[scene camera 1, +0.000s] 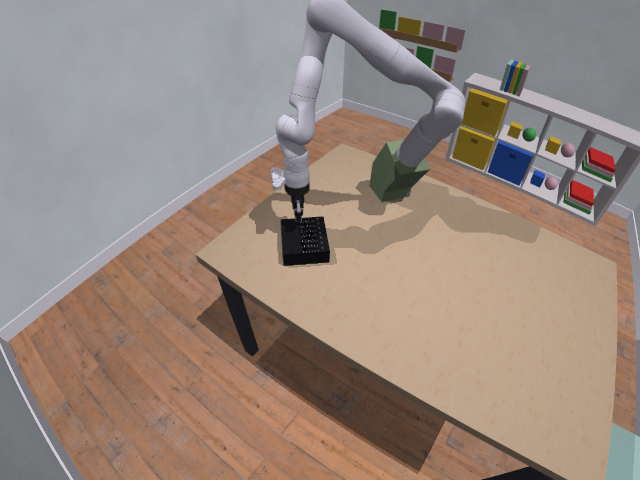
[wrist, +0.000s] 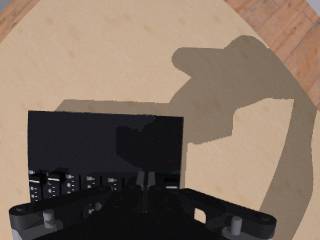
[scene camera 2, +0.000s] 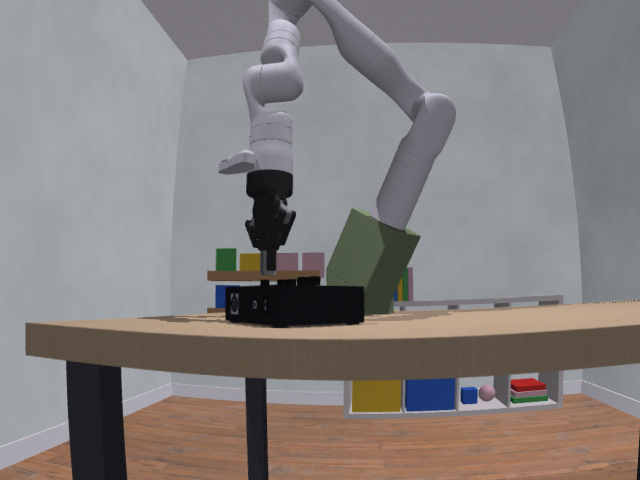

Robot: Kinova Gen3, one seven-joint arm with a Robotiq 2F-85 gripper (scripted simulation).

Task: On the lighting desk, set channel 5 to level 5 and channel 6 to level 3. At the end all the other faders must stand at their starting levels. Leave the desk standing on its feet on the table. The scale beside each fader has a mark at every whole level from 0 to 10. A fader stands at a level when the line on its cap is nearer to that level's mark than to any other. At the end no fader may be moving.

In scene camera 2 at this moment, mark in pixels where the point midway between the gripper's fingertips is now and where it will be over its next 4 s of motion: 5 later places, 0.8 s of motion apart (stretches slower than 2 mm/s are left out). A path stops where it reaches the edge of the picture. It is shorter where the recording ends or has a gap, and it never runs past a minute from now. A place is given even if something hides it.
The gripper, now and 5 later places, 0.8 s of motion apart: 268,275; 270,279; 271,283; 277,283; 278,283; 279,264
